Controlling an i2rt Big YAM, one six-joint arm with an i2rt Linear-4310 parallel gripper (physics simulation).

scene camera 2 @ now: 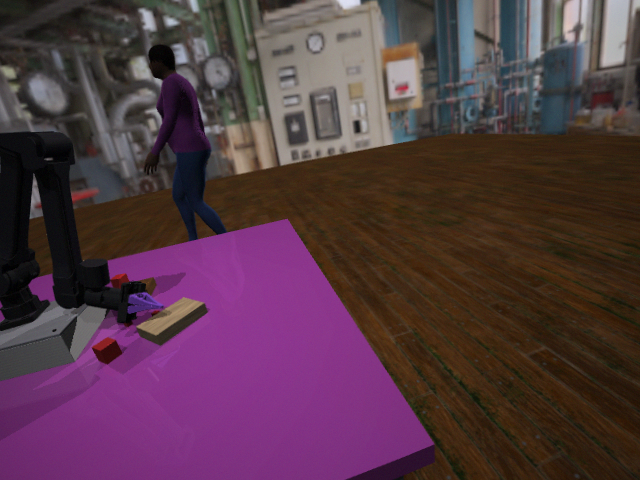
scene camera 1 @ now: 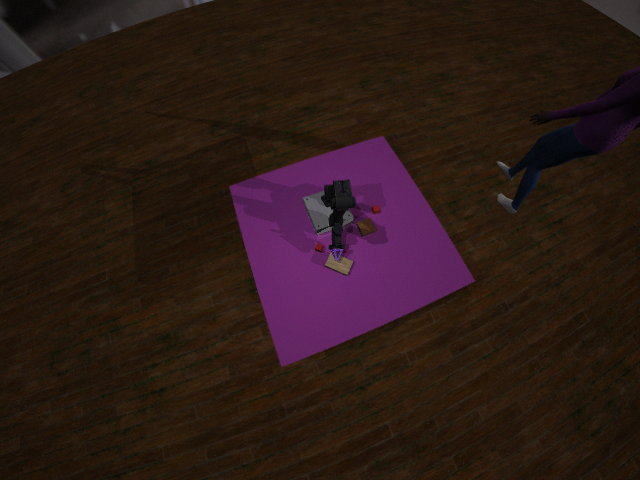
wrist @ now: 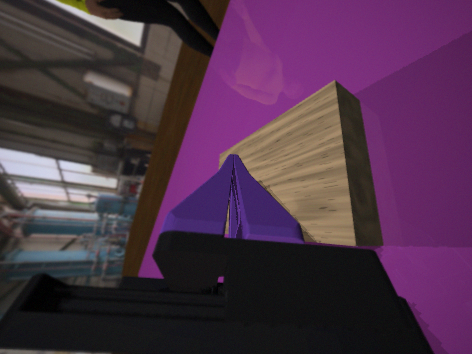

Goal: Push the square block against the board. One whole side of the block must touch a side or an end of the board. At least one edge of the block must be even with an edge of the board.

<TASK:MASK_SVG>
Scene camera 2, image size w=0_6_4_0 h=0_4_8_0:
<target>my gripper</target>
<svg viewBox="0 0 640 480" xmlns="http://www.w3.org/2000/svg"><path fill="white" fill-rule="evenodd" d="M164 305L145 292L146 283L141 281L122 283L121 289L110 287L109 291L105 290L102 297L105 298L101 302L101 306L104 309L118 311L117 323L129 323L131 320L137 319L137 312L164 308Z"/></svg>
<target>wooden board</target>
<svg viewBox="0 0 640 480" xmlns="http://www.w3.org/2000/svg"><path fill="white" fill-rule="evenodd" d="M205 303L183 297L136 326L140 337L161 346L208 313Z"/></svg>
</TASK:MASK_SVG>
